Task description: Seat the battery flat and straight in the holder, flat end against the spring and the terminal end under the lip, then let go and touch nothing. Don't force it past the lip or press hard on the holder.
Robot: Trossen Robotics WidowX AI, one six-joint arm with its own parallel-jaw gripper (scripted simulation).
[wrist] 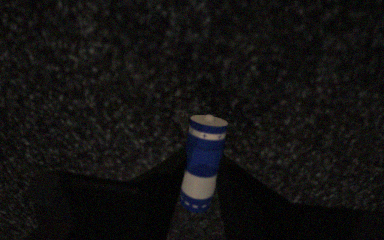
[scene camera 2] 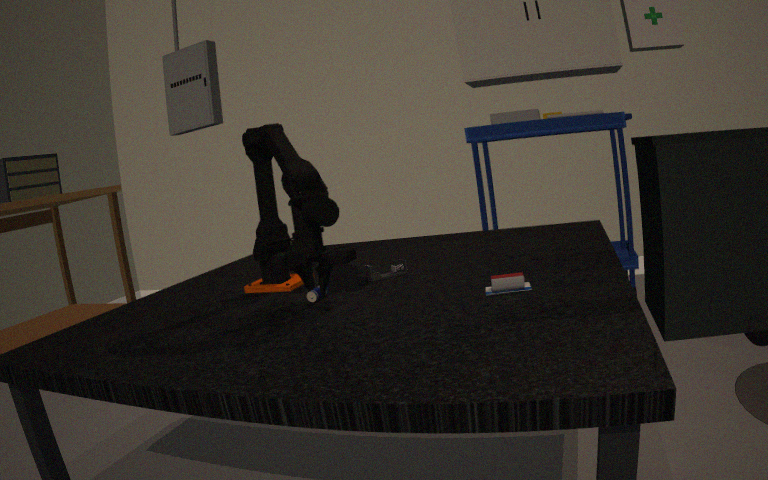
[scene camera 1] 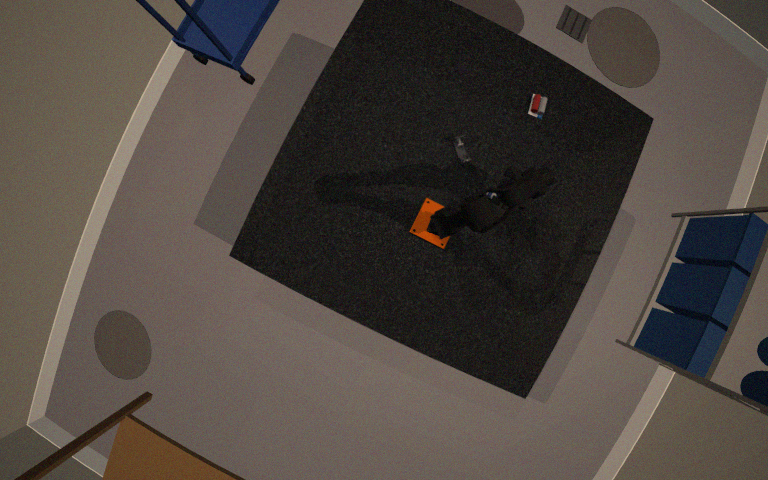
Note:
The gripper holds a battery.
The gripper also shows in the wrist view.

